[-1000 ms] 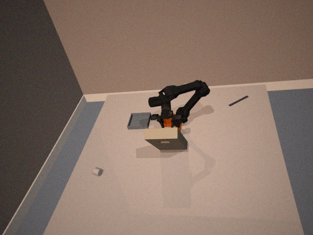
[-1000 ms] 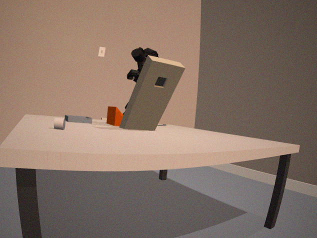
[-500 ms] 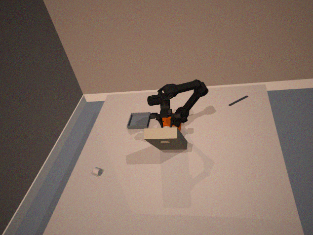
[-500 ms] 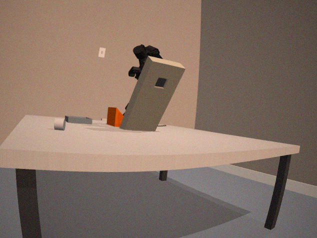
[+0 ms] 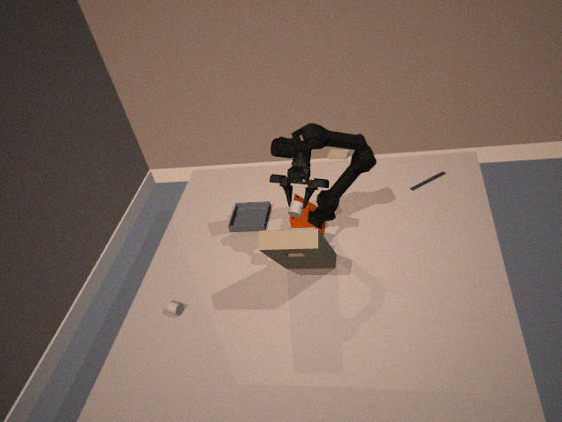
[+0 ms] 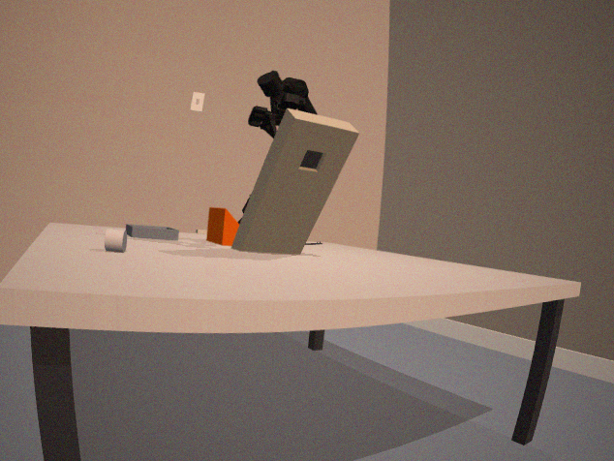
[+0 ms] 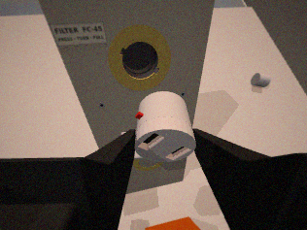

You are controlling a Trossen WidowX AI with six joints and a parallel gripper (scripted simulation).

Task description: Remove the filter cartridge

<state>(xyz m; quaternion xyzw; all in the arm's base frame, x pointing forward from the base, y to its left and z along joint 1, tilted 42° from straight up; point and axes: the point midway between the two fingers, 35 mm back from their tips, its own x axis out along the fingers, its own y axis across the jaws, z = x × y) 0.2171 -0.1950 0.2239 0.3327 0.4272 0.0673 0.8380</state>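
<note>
Now: the blue-grey tray 300 mm behind my gripper tip, 280 mm to the right of it and 290 mm below it. The rest, counted from my gripper tip: service panel: 70 mm ahead, 120 mm below; round filter cartridge: right at my gripper tip.
</note>
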